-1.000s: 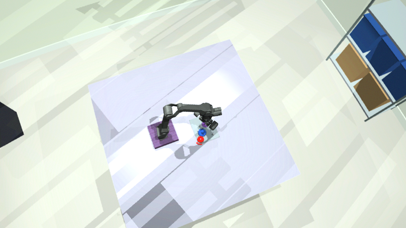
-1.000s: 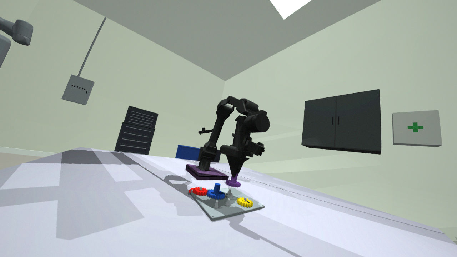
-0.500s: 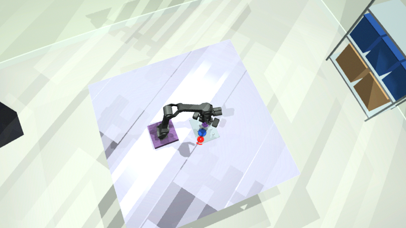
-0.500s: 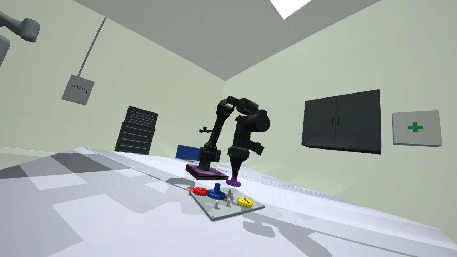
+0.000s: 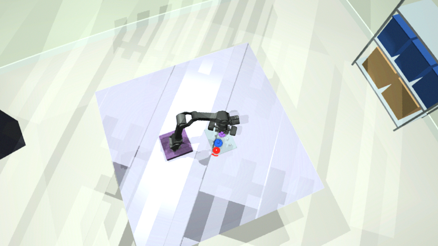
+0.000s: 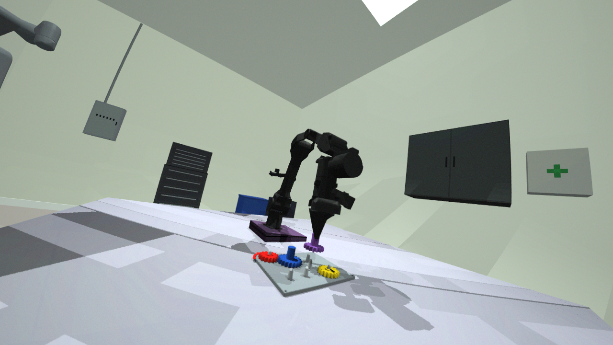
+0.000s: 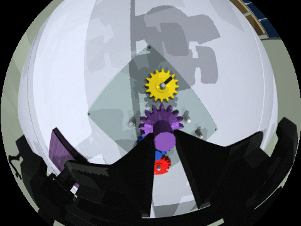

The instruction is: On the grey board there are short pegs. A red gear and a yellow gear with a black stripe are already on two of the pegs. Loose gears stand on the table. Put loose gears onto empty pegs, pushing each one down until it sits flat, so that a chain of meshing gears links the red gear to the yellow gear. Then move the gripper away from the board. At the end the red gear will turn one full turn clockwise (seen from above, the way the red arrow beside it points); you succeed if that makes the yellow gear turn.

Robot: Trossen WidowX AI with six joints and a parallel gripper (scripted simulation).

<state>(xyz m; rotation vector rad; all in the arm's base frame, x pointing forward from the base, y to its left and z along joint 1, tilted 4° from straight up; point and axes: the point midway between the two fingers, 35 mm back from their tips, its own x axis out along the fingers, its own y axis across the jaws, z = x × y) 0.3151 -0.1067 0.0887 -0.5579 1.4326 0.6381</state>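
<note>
Right now the yellow gear is 7 cm below my gripper tip, 4 cm ahead of it and 2 cm to the left of it. From my gripper tip the other things lie so: red gear: 9 cm behind, 7 cm to the right, 7 cm below; purple gear: 1 cm below; blue gear: 6 cm below, 5 cm behind, 3 cm to the right.
</note>
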